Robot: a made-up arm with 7 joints.
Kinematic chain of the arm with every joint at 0, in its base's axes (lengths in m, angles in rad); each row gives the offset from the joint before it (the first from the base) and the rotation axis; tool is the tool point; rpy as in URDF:
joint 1: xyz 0 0 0.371 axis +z
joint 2: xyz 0 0 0 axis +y
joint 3: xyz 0 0 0.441 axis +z
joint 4: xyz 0.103 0 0 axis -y
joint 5: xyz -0.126 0 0.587 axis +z
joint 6: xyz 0 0 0 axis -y
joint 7: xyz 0.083 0 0 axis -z
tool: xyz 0 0 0 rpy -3.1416 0 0
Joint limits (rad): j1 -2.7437..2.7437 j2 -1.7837..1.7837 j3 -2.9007..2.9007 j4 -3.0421..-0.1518 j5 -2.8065..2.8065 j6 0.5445..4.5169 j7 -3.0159..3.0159
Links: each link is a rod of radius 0.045 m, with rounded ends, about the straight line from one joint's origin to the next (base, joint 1, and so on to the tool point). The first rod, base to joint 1, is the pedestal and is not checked.
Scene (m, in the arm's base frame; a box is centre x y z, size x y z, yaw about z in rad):
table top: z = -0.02
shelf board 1: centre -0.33 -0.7 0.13 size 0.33 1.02 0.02 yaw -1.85
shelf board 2: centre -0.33 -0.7 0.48 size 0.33 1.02 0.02 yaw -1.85
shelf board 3: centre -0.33 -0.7 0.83 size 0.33 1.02 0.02 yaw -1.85
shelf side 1: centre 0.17 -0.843 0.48 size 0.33 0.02 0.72 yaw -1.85
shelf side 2: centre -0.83 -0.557 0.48 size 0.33 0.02 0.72 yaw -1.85
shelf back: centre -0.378 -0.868 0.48 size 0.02 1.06 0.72 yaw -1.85
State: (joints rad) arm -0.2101 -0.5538 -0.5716 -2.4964 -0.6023 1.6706 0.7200
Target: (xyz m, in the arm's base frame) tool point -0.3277 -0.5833 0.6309
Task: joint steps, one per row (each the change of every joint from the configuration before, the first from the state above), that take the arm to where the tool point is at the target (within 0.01 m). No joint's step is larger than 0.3 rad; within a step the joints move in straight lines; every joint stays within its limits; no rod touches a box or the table.
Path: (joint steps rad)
1: -0.1646 -0.0403 -0.2084 0.0823 0.0023 -0.0046 0.0000
2: -0.1645 -0.0402 -0.2084 0.0823 0.0023 -0.0047 0.0000
3: -0.1646 -0.0403 -0.2084 0.0823 0.0023 -0.0046 0.0000

